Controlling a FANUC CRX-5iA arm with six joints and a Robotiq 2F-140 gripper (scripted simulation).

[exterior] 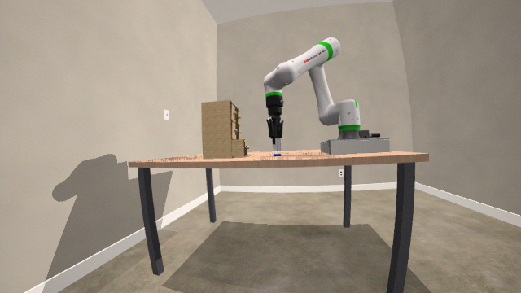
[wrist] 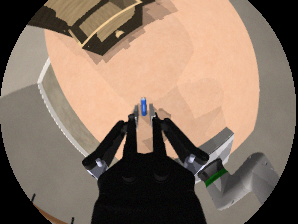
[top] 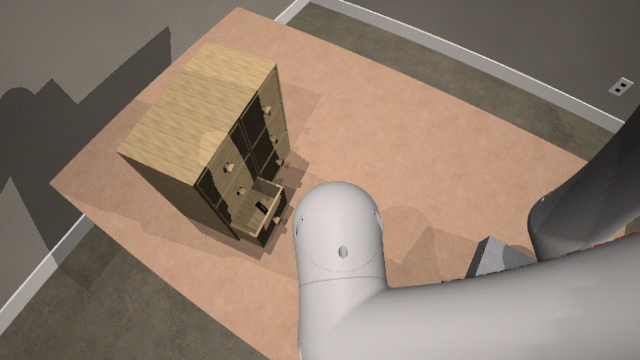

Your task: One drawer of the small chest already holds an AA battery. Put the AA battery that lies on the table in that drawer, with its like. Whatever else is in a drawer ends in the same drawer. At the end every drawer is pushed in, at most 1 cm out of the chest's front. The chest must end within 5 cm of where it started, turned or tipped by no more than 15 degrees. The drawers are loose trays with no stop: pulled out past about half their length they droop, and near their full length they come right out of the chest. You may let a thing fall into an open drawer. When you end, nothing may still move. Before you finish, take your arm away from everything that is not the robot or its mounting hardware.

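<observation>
Now: hand 60 mm above the blue AA battery. From my hand the other things lie so: orange-brown thing 340 mm ahead, 120 mm to the right, 40 mm below; dark battery 240 mm ahead, 50 mm below, 40 mm to the right.
</observation>
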